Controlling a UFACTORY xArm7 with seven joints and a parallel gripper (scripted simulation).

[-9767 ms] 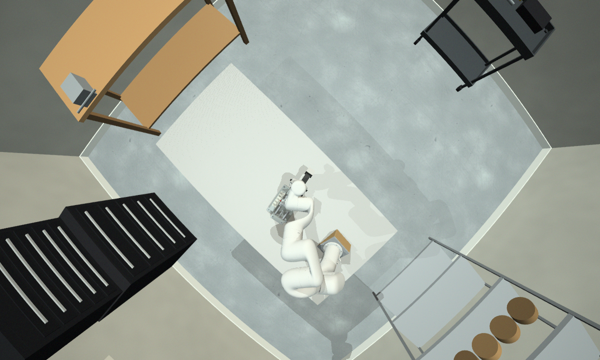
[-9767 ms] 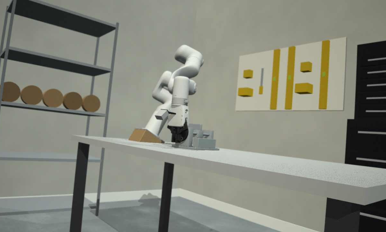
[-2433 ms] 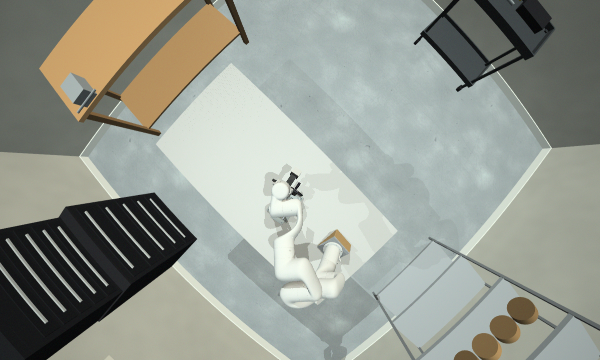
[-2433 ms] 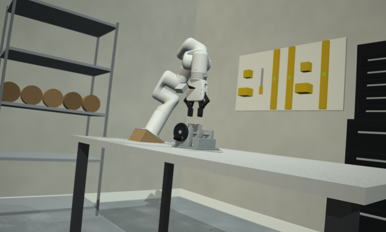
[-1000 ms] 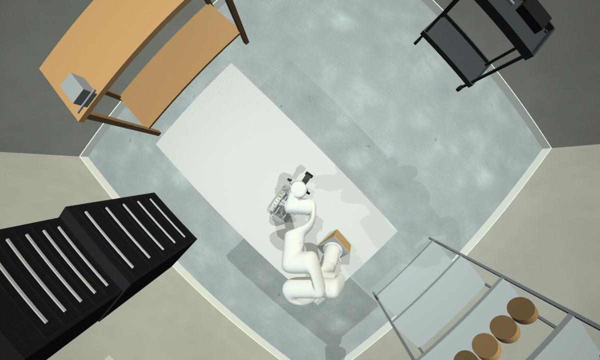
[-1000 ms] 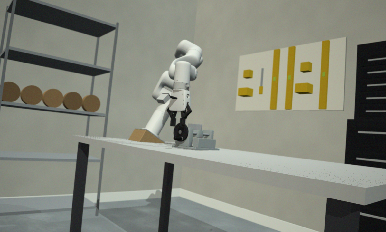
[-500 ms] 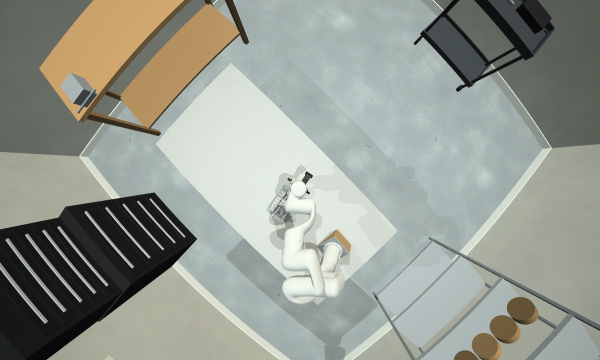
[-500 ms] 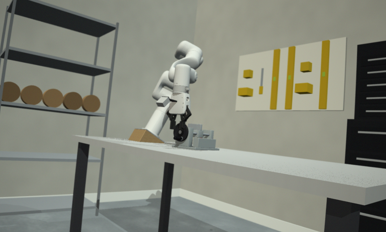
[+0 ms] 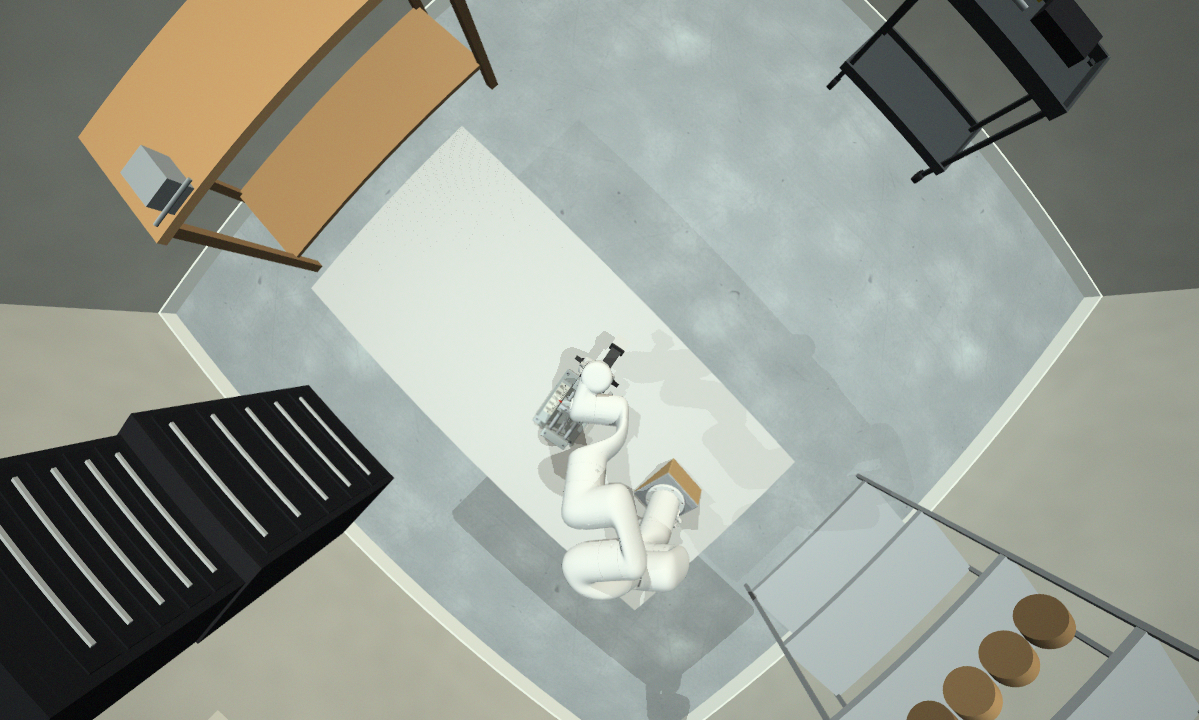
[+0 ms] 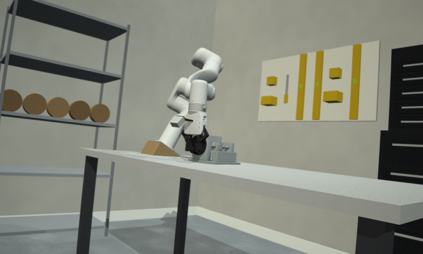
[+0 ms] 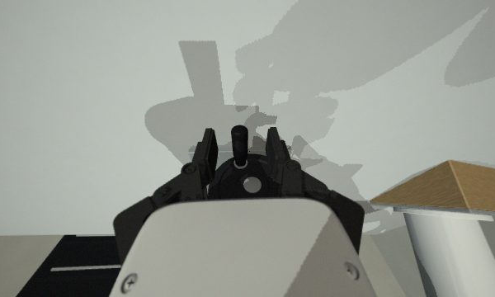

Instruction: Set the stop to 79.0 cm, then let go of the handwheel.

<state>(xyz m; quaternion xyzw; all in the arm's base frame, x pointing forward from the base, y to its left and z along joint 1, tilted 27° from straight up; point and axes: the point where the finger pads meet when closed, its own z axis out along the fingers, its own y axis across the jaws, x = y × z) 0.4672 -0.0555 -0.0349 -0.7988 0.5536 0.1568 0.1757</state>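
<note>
The black handwheel lies 1 cm behind my hand, 2 cm to the left of it and 1 cm below it.
</note>
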